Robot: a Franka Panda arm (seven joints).
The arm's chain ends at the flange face. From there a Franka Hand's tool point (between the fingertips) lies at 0.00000 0.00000 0.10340 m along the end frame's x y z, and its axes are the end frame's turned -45 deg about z.
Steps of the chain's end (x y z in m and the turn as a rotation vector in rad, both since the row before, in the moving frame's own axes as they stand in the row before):
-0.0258 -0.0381 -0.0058 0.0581 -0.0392 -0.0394
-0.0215 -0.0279 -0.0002 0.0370 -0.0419 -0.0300
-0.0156 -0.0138 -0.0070 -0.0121 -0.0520 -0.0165
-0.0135 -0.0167 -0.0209 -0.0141 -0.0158 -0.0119
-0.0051 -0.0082 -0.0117 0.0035 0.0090 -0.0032
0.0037 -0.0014 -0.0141 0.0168 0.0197 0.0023
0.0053 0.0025 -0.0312 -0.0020 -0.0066 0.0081
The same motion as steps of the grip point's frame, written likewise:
0.0099 -0.0523 -0.0061 0.0688 0.0134 -0.0394
0.0041 -0.0407 -0.0004 0.0558 -0.0035 -0.0300
-0.0060 -0.0237 -0.0071 0.0282 -0.0453 -0.0165
0.0001 -0.0215 -0.0209 0.0012 -0.0211 -0.0119
0.0031 -0.0090 -0.0117 -0.0039 0.0088 -0.0032
0.0063 0.0018 -0.0141 -0.0021 0.0258 0.0023
0.0014 0.0052 -0.0312 0.0033 -0.0061 0.0081

